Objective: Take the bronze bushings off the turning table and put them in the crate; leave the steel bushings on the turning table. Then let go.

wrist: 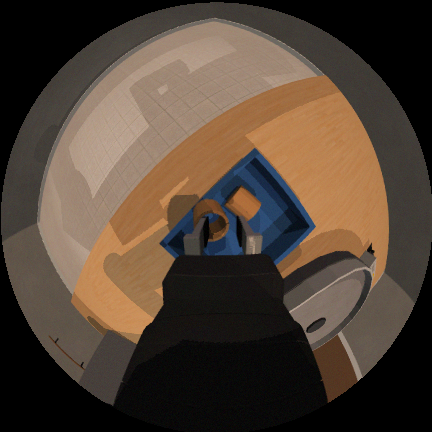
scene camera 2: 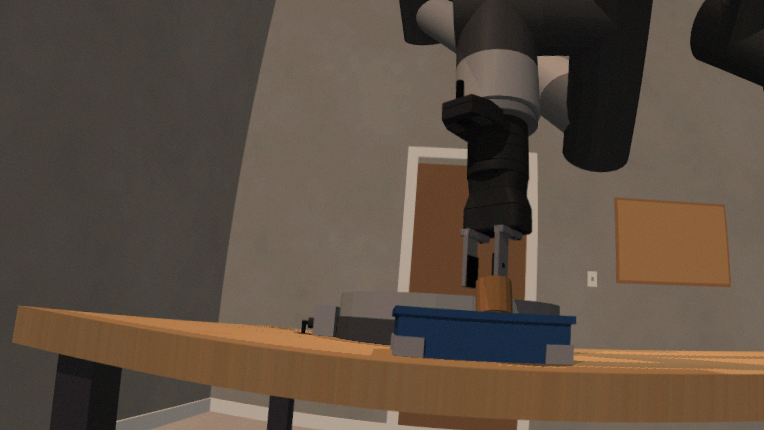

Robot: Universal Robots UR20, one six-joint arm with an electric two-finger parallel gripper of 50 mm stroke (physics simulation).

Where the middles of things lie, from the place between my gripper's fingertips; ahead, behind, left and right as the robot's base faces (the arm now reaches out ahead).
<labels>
I see the blue crate [scene camera 2: 420, 332] 50 mm below my hand and 40 mm to the right of it. Also, from my hand: grey turning table [scene camera 2: 365, 316] (400 mm to the right, 40 mm below, 30 mm behind).
</labels>
